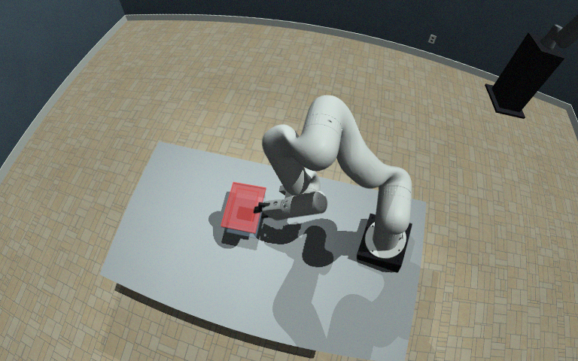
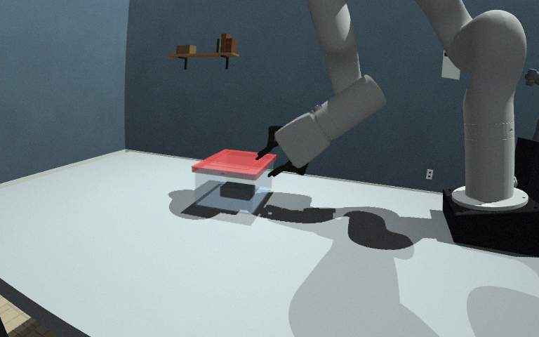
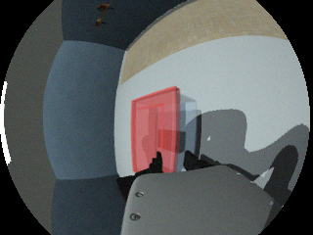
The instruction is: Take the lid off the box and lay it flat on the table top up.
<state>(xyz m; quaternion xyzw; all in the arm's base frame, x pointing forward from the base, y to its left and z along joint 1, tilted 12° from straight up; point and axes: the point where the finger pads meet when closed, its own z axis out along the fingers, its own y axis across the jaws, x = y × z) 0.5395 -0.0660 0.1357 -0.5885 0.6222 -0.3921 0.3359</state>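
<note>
My hand is 80 mm short of the red lid, 20 mm to the left of it and 10 mm above it. Round my hand: box 80 mm ahead, 20 mm to the right, 60 mm below.
</note>
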